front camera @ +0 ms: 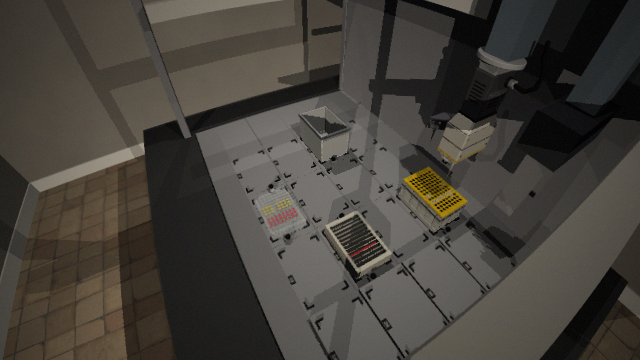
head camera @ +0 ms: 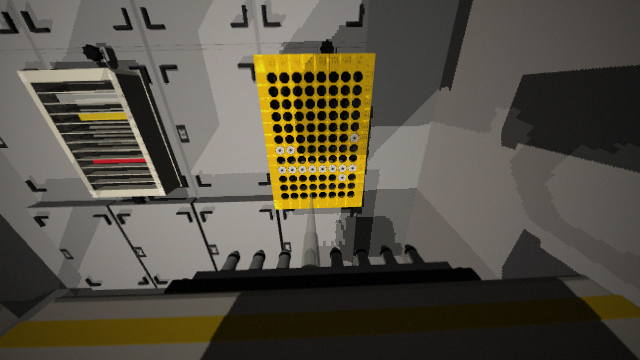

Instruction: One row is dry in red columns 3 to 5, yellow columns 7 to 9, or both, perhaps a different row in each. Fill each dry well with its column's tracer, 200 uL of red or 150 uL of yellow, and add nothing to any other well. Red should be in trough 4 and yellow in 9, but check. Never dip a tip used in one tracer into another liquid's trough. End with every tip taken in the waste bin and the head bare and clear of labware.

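Note:
The pipetting head (front camera: 465,137) (head camera: 320,277) hangs above and behind the tip rack. One pale tip (front camera: 451,166) (head camera: 310,235) is on its fourth channel from the left in the head view; the other channels are bare. The yellow tip rack (front camera: 435,192) (head camera: 315,62) holds a full line of white tips and several scattered ones. The trough rack (front camera: 386,255) (head camera: 140,135) shows a red trough (front camera: 364,249) (head camera: 120,161) and a yellow trough (head camera: 102,116). The well plate (front camera: 281,212) has full red columns and a one-row gap in its yellow block. The parked gripper (front camera: 436,127) is small and dark, its opening unclear.
The open waste bin (front camera: 335,148) stands at the back of the deck, behind the well plate and trough rack. Black locating corners and knobs mark the deck sites. A dark side wall (front camera: 200,250) borders the deck at the left in the front view.

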